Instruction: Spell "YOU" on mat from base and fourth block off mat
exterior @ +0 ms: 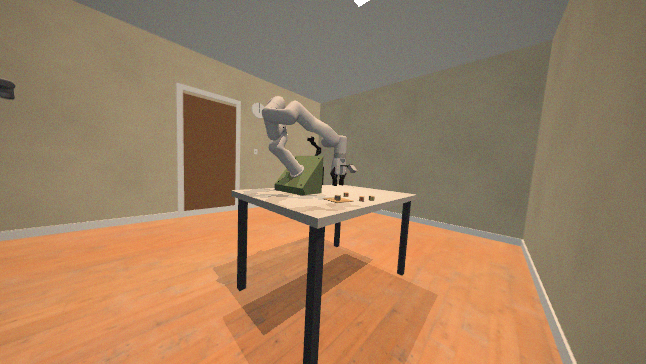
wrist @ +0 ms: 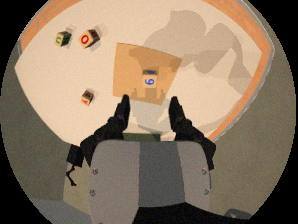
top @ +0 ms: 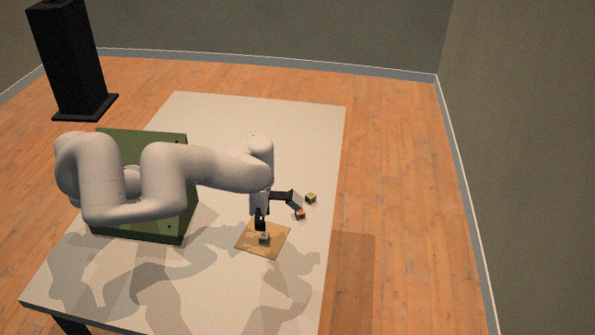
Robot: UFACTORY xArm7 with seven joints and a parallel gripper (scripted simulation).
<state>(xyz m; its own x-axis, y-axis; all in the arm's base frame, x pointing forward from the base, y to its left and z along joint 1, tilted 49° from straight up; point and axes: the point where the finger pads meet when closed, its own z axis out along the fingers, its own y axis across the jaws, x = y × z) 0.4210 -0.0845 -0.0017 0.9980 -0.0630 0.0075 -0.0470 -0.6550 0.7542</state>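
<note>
My hand is 2 cm to the right of the tan mat and 11 cm above it. The rest, counted from my hand: red block: 11 cm ahead, 12 cm to the left, 10 cm below.
</note>
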